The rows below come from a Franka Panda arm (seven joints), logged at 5 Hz.
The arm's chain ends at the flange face. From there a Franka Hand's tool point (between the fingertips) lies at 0.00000 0.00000 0.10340 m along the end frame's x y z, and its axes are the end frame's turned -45 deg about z.
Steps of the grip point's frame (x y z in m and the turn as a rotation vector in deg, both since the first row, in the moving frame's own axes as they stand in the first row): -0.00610, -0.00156, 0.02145, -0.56, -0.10, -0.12; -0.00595, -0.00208, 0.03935, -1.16, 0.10, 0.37; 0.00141, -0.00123, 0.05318, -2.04, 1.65, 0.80; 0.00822, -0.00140, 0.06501, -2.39, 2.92, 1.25; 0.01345, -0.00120, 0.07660, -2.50, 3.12, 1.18
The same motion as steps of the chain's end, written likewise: -0.00600, 0.00237, 0.02146, -0.47, 0.33, -0.12; -0.00728, 0.00138, 0.03937, -0.75, 0.89, 0.37; -0.00458, -0.00240, 0.05329, -0.28, 2.61, 0.80; -0.00196, -0.00620, 0.06523, 0.37, 3.75, 1.25; 0.00149, -0.00964, 0.07685, 0.44, 3.97, 1.18
